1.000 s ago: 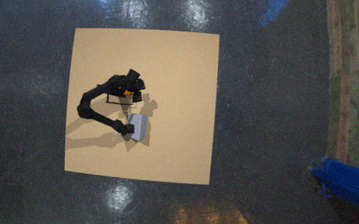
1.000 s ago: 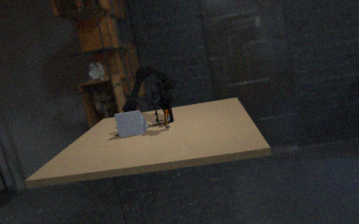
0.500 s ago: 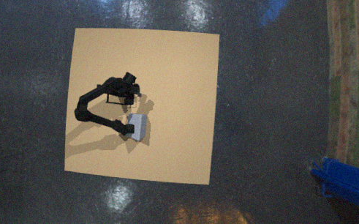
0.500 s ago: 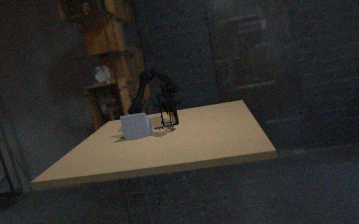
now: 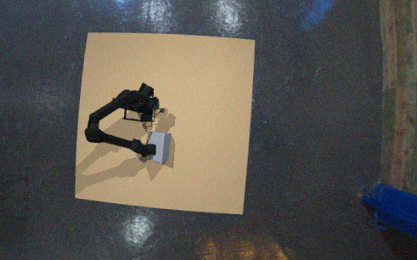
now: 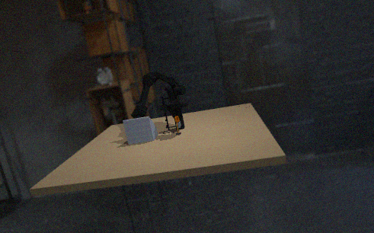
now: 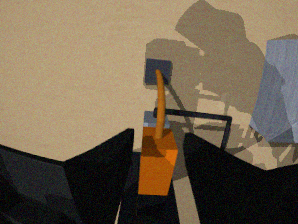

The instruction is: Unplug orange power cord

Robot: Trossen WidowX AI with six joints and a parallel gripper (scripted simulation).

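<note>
Right now my gripper tip is 50 mm to the right of the orange plug and 10 mm above it.
</note>
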